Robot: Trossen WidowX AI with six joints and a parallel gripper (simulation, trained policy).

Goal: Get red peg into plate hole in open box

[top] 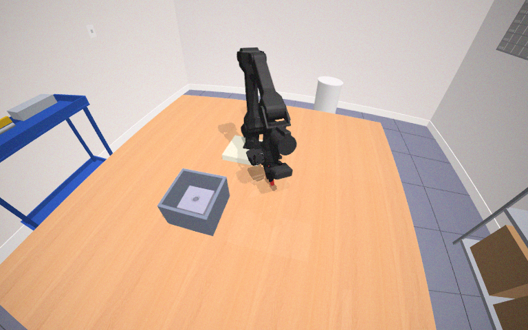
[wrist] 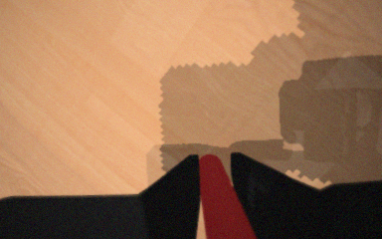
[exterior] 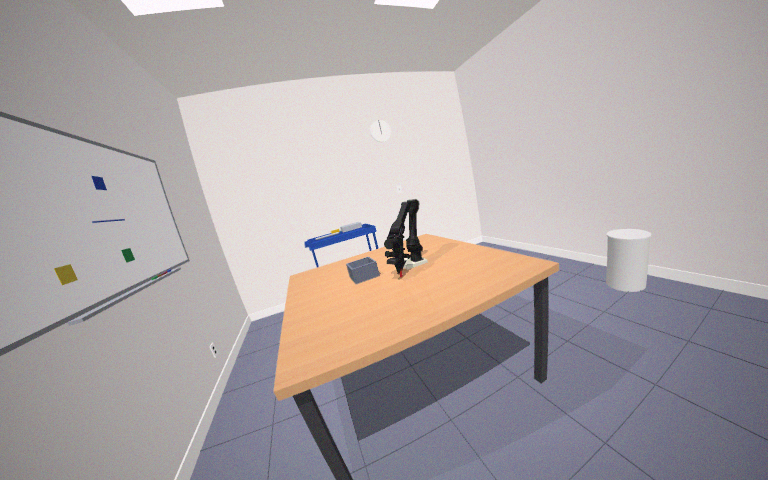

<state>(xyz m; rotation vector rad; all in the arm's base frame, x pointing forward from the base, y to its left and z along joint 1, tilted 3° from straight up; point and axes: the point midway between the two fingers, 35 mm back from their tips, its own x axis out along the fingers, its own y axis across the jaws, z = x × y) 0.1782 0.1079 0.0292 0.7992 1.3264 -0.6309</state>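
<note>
The pale plate lies 16 cm ahead of my gripper tip, 20 cm to the right of it and 2 cm above it. Round my gripper tip: red peg: 1 cm behind, 1 cm to the left, 2 cm above; then grey box: 16 cm ahead, 20 cm to the right.
</note>
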